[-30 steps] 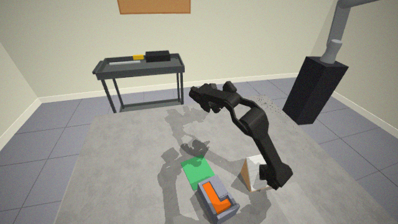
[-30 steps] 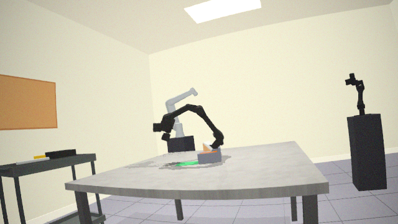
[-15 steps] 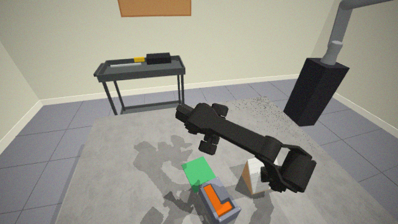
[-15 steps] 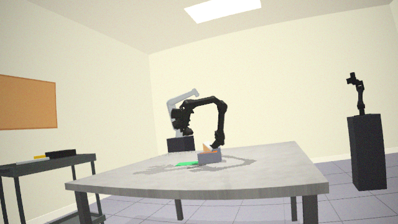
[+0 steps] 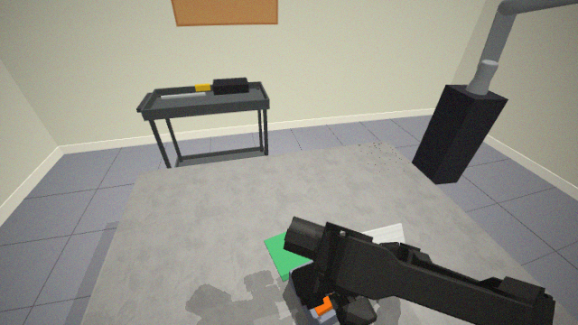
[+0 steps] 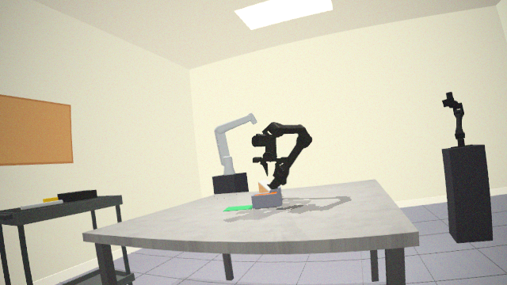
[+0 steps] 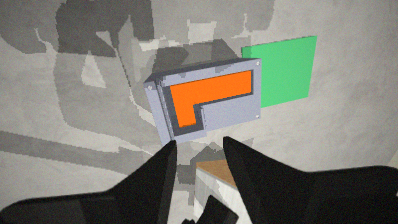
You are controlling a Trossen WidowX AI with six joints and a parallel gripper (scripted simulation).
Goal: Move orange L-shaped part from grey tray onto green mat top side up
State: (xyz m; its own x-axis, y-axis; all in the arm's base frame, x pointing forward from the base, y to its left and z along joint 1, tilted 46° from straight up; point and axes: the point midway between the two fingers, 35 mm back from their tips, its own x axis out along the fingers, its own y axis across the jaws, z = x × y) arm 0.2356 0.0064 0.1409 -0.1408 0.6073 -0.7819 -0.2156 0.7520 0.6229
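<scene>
Right now the orange L-shaped part is 1 cm ahead of my gripper tip, 2 cm to the right of it and 10 cm below it. From my gripper tip the other things lie so: green mat: 6 cm ahead, 18 cm to the right, 17 cm below.
</scene>
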